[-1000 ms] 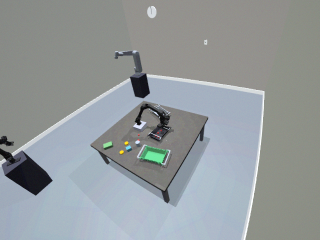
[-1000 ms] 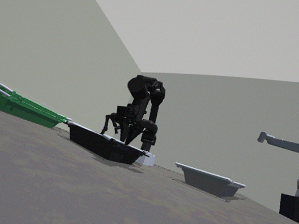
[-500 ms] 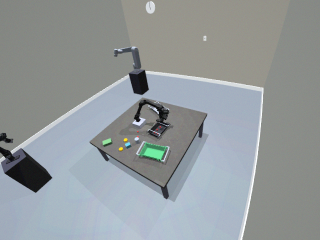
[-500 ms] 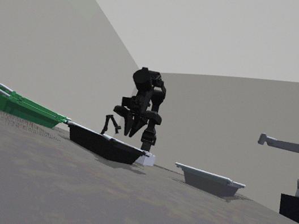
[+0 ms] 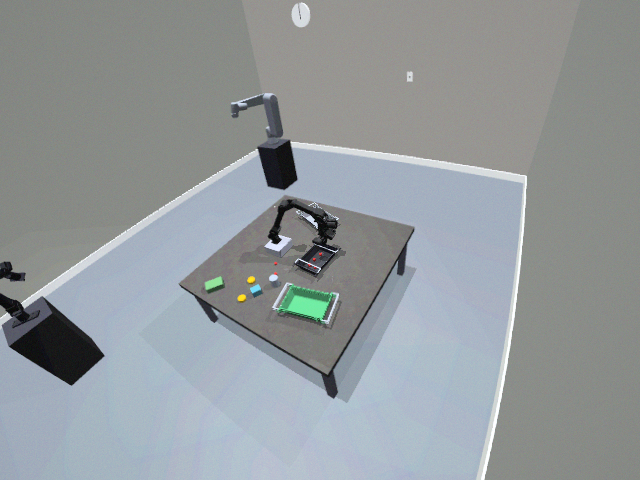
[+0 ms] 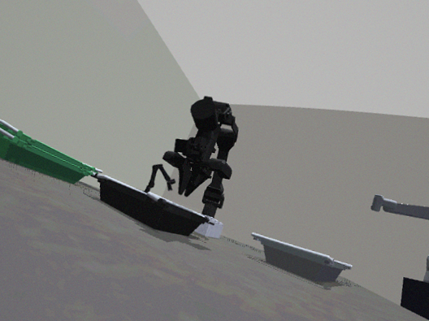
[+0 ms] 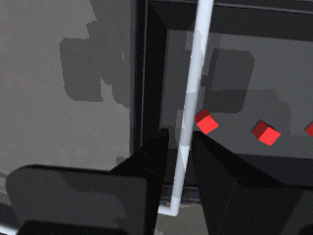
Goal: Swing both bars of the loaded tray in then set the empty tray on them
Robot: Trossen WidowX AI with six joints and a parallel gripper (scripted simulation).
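Now: the grey tray 310 mm to the left of my gripper tip, 280 mm behind it and 50 mm below it. From my gripper tip the other things lie so: red block (270 mm behind, 250 mm to the right, 80 mm below); cyan cube (520 mm to the right, 220 mm behind, 70 mm below); grey cylinder (400 mm to the right, 150 mm behind, 50 mm below).
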